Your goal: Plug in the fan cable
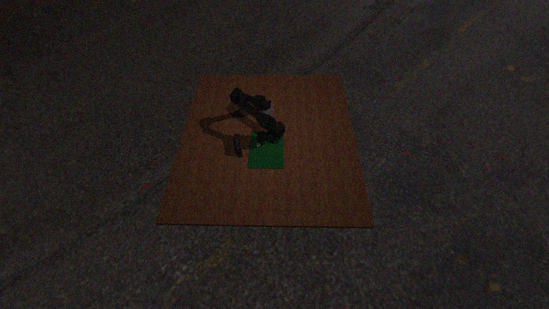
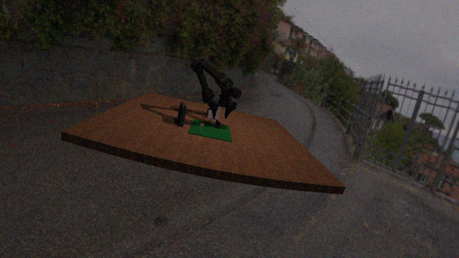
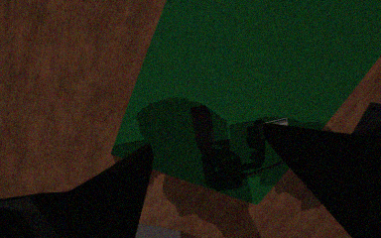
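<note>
The fan plug lies 40 mm below my gripper tip. The rest, counted from my gripper tip: green board (80 mm below, 50 mm ahead, 40 mm to the right); four-pin header (100 mm to the right, 70 mm below, 30 mm ahead); fan (220 mm to the right, 70 mm ahead, 10 mm below).
</note>
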